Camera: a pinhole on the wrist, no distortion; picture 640 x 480 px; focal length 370.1 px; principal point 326.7 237.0 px. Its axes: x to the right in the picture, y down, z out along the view. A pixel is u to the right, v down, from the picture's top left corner.
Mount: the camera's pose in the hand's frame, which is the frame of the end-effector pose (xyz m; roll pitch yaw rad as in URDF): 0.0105 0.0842 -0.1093 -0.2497 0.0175 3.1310
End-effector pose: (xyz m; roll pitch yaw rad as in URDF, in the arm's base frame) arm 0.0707 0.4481 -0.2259 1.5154 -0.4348 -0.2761
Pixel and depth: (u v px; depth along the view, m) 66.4 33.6 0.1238
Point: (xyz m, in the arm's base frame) 0.0993 0.4168 -0.0768
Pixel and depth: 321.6 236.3 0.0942
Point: 0.0609 0.4730 -0.1673
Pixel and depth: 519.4 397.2 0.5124
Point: -0.1602 0.1588 -0.5525
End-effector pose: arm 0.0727 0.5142 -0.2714 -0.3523 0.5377 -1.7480
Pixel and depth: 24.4 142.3 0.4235
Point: 0.1823 0.0418 -0.2049
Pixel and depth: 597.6 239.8 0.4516
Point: 0.1786 0.6203 0.1643
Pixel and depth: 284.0 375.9 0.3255
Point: 0.0017 0.3843 -0.1160
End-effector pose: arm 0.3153 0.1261 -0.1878 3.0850 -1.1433 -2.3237
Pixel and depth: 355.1 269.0 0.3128
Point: 0.2104 0.0019 -0.2835
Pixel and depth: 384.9 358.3 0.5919
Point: 0.2402 -0.2832 -0.4520
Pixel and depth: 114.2 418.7 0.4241
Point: 0.2334 -0.2686 -0.0760
